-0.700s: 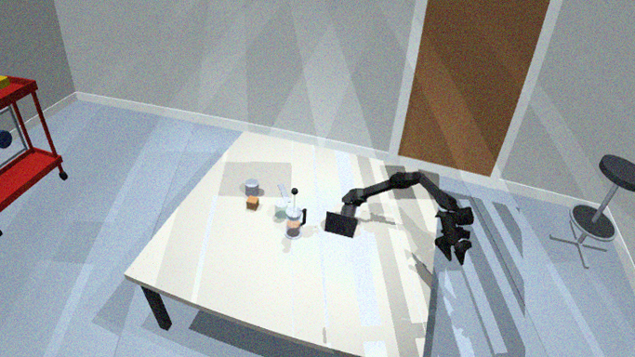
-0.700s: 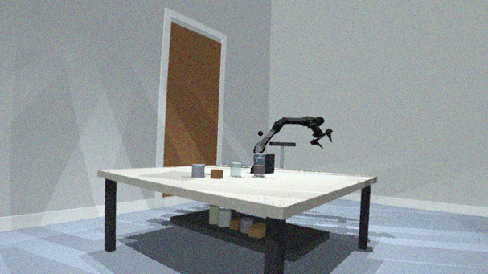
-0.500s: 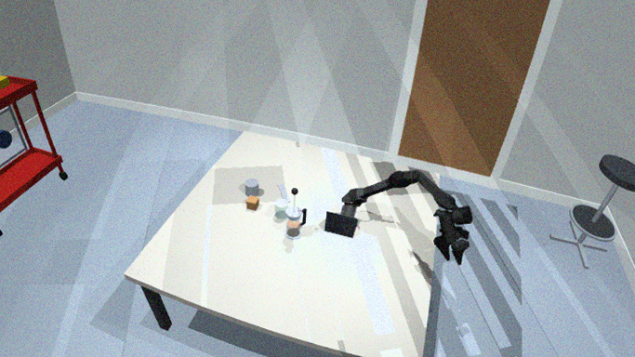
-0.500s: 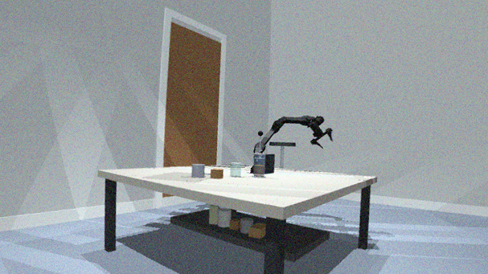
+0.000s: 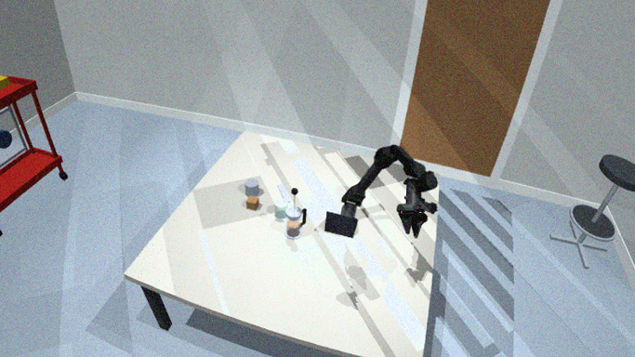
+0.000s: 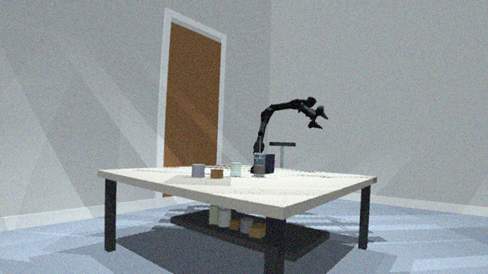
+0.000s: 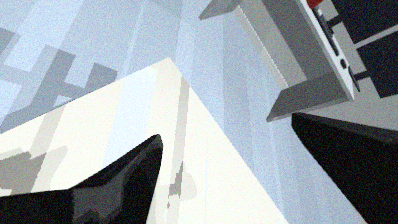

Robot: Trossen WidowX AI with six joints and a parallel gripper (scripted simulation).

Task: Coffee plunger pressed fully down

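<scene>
Now: gripper tip 49 cm short of the coffee press, 23 cm to the left of it and 23 cm above it.
</scene>
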